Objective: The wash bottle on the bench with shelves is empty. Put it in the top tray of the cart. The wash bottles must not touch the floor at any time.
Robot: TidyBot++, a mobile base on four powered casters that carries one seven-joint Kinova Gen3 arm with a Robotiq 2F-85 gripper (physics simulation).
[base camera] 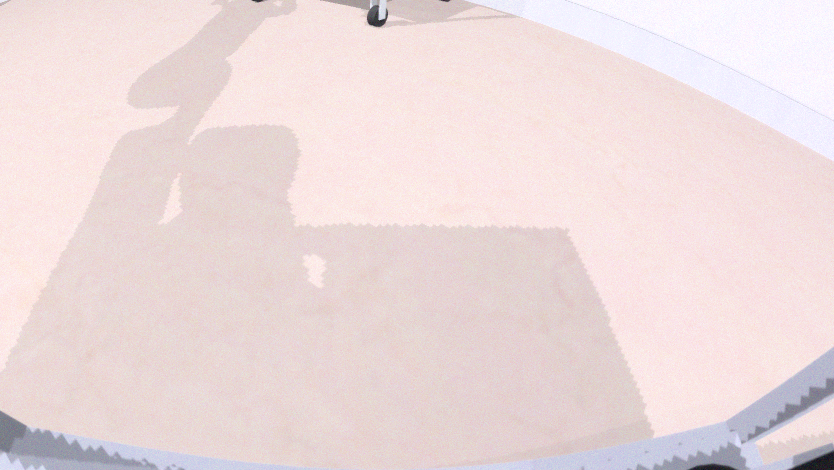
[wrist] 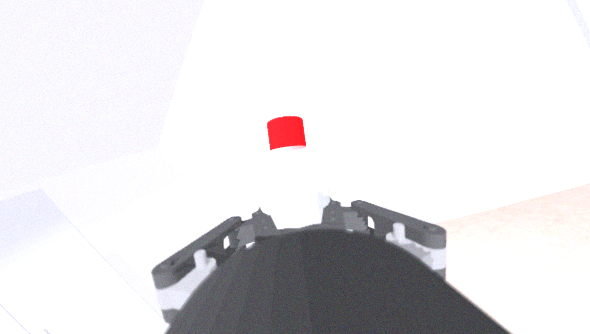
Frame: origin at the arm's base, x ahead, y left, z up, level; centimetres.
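Where they show: gripper, fingertip midpoint: (wrist: 295, 204).
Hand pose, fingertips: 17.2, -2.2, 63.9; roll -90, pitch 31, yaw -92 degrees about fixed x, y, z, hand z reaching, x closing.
Each offset is from my fingertips to the top centre of the thing, as dx, dy, dz. "pt": to the spot under its first point. Level surfaces: height alone.
A white wash bottle with a red cap @[-2.6, -2.0, +9.7] (wrist: 286, 133) shows at the middle of the wrist view, its white body washed out against the bright background. My gripper (wrist: 295, 204) is shut on the bottle's body, with one dark finger on either side. The bottle stays between the fingers with its cap beyond the fingertips. In the base camera view, a dark caster wheel @[pt +87.1, +3.8, -100.3] (base camera: 377, 15) on a light leg shows at the top edge; the rest of what it carries is cut off. The cart's top tray cannot be made out.
A pinkish floor @[dz -103.5] (base camera: 466, 145) fills most of the base camera view, with the robot's shadow across it. A pale wall base (base camera: 671, 64) runs along the upper right. In the wrist view, large white surfaces lie behind the bottle, and pinkish floor (wrist: 525, 220) shows at the right.
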